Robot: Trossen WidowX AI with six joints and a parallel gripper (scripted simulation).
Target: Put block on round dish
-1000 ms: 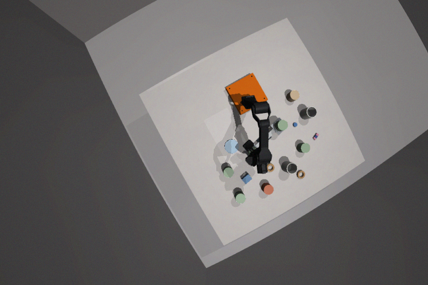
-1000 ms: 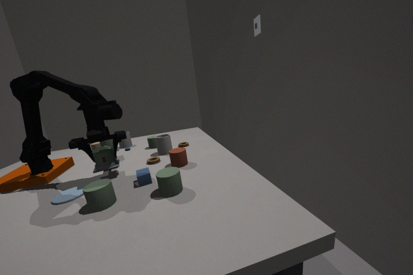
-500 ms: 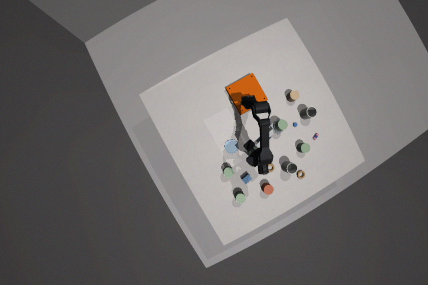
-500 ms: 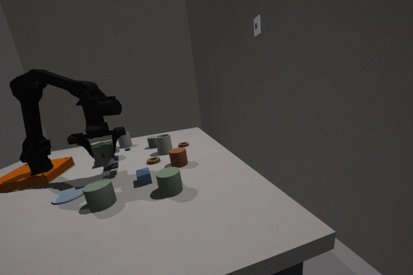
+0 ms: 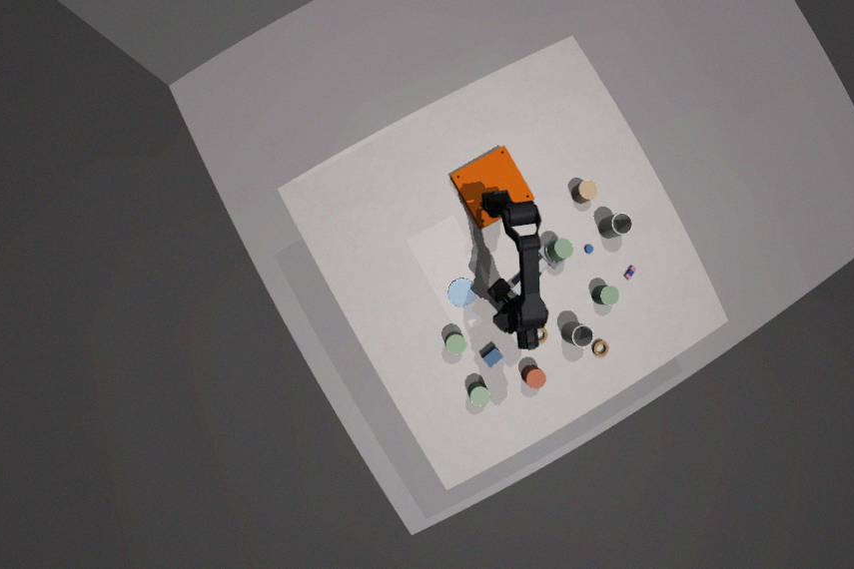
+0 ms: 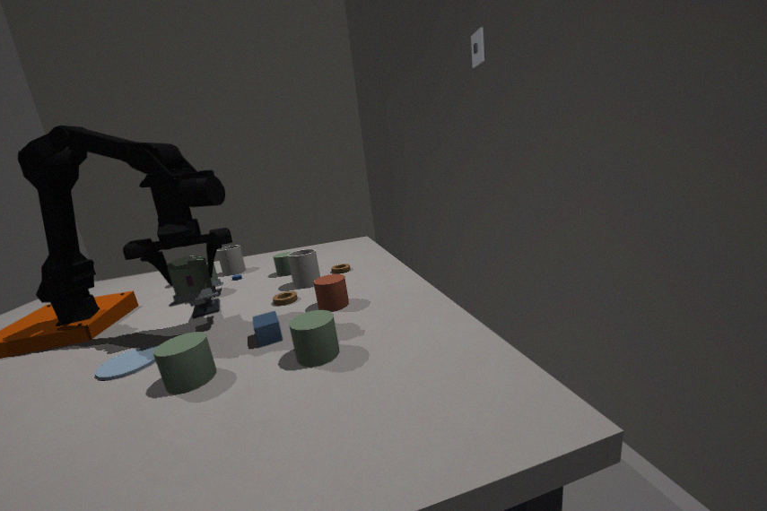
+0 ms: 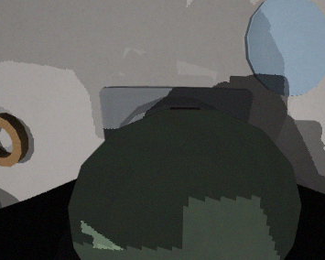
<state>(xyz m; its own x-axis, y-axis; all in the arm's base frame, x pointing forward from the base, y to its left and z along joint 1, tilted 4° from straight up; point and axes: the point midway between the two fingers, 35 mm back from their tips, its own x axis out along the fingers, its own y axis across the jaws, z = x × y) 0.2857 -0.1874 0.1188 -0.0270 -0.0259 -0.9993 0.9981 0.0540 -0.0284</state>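
The pale teal block is 20 mm below my gripper tip and 10 mm to the left of it. Round my gripper tip: light blue round dish 120 mm behind, 110 mm below, 90 mm to the right; red cylinder 290 mm ahead, 70 mm to the right, 70 mm below; green cup 20 mm to the right, 10 mm above.
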